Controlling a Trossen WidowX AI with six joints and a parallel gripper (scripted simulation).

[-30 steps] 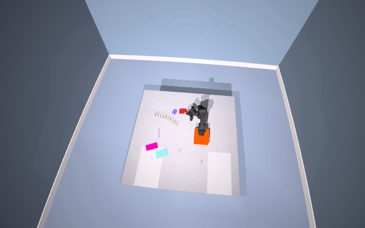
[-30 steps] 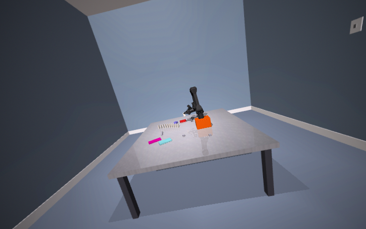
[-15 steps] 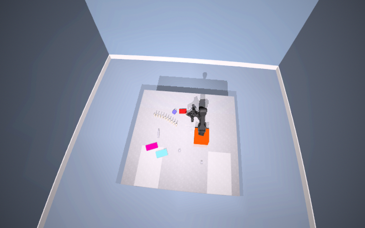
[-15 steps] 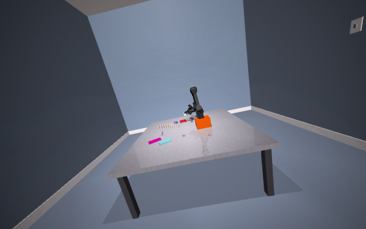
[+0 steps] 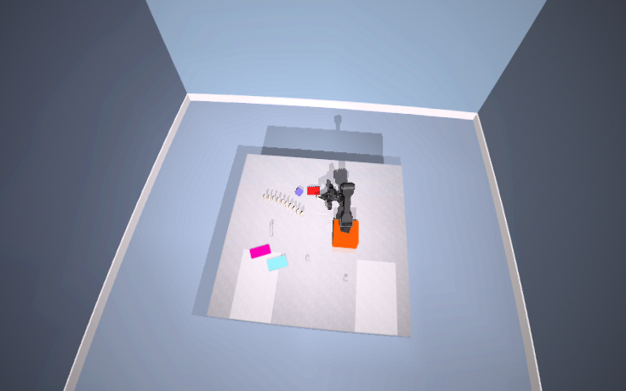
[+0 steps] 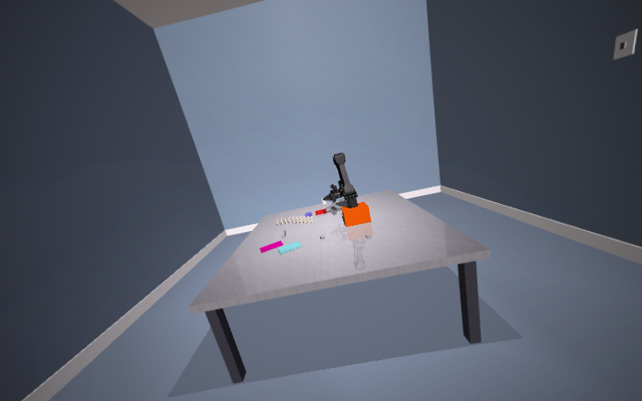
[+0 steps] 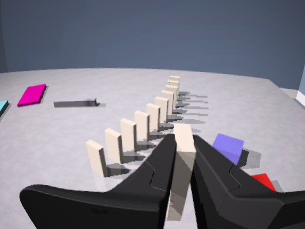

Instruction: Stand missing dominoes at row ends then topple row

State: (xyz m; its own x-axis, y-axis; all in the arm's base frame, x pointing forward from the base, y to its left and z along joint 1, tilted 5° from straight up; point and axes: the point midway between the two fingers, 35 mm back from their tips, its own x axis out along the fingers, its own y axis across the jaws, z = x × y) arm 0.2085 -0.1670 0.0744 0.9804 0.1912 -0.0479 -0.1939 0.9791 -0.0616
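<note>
Now: the red block 70 mm ahead of my gripper tip, 110 mm to the right of it and 140 mm below it. Round my gripper tip: purple block: 170 mm ahead, 70 mm to the right, 130 mm below; magenta tile: 290 mm ahead, 460 mm to the left, 140 mm below; cyan block: 140 mm ahead, 510 mm to the left, 140 mm below.
</note>
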